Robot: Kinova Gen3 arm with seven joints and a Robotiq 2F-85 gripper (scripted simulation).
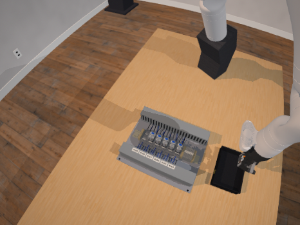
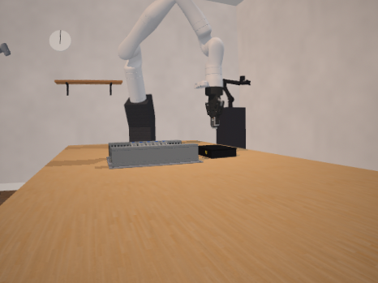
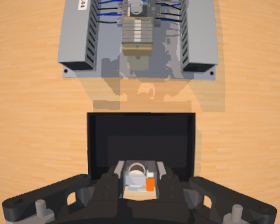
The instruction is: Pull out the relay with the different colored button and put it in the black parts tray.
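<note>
My gripper is now 120 mm above the black parts tray. From my hand the other things lie so: relay: 10 mm below.
</note>
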